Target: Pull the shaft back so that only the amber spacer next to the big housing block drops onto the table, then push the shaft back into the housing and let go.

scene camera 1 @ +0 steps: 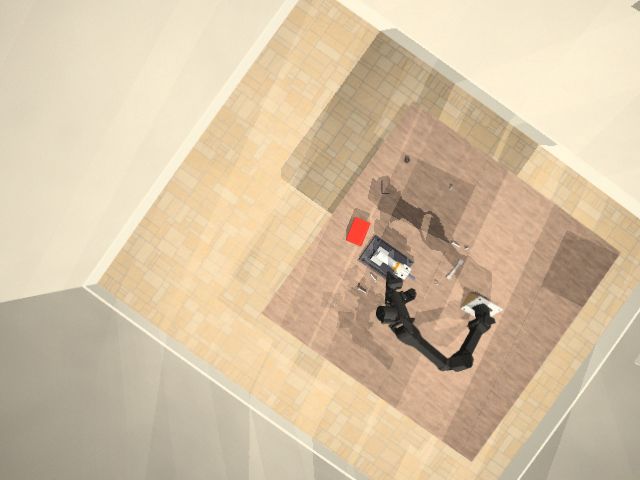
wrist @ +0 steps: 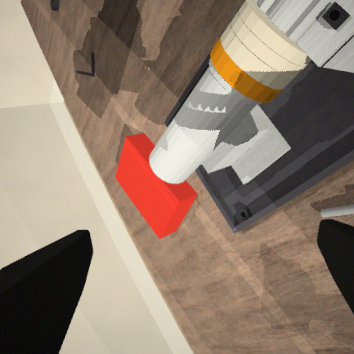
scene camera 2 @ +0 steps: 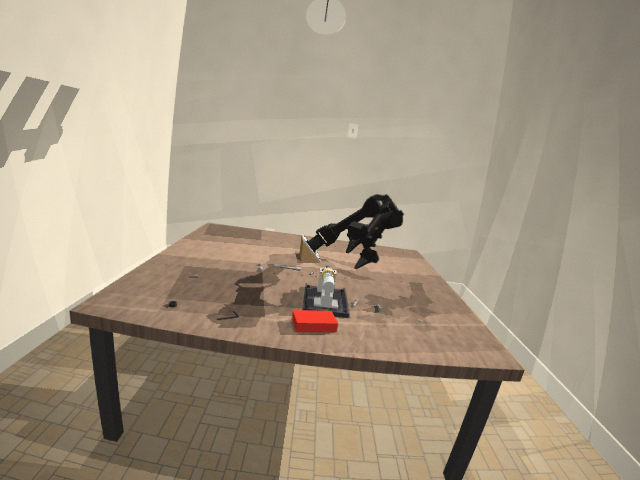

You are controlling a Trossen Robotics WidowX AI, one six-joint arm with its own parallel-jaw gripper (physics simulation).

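Pixels of known places: gripper, between the fingertips: [scene camera 1: 387, 277] [wrist: 205, 236] [scene camera 2: 351, 260]; arm's base, origin of its link: [scene camera 1: 482, 308] [scene camera 2: 310, 246].
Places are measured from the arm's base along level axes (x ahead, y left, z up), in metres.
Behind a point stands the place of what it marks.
A white housing block [scene camera 1: 404, 271] @[x 0.438, y 0.078, z 0.046 m] [wrist: 330, 44] with dark screws stands over a dark base tray [scene camera 1: 393, 251] [scene camera 2: 343, 305] [wrist: 290, 187]. Cream rings [wrist: 265, 42] @[x 0.443, y 0.084, z 0.044 m] lie against the block, and an amber ring [scene camera 1: 397, 266] @[x 0.464, y 0.073, z 0.046 m] [scene camera 2: 327, 270] @[x 0.467, y 0.069, z 0.046 m] [wrist: 239, 76] @[x 0.464, y 0.084, z 0.044 m] sits beside them, around the same axis. A white cylinder [scene camera 1: 386, 259] [scene camera 2: 328, 282] [wrist: 184, 150] extends from the amber ring's other side on a pale support. A blue shaft end [scene camera 1: 412, 277] @[x 0.372, y 0.073, z 0.030 m] shows beyond the block in scene camera 1. My gripper [scene camera 2: 353, 258] @[x 0.486, y 0.142, z 0.097 m] [wrist: 205, 236] @[x 0.486, y 0.142, z 0.097 m] is open and empty, above and apart from the assembly.
A red block [scene camera 1: 358, 231] @[x 0.696, y 0.038, z -0.026 m] [scene camera 2: 314, 321] @[x 0.728, y 0.039, z -0.026 m] [wrist: 150, 182] @[x 0.673, y 0.045, z -0.026 m] lies off the tray's end. A hex key [scene camera 1: 384, 189] @[x 0.714, y -0.199, z -0.053 m] [wrist: 92, 65] @[x 0.694, y -0.193, z -0.053 m], a dark round part [scene camera 1: 406, 159] @[x 0.711, y -0.388, z -0.046 m] [scene camera 2: 172, 303] @[x 0.708, y -0.391, z -0.046 m], a long metal tool [scene camera 1: 454, 269] @[x 0.196, y -0.087, z -0.051 m] [scene camera 2: 287, 267] @[x 0.199, y -0.087, z -0.052 m] and small hardware [scene camera 1: 361, 288] @[x 0.516, y 0.261, z -0.048 m] [scene camera 2: 377, 308] @[x 0.532, y 0.257, z -0.046 m] lie around.
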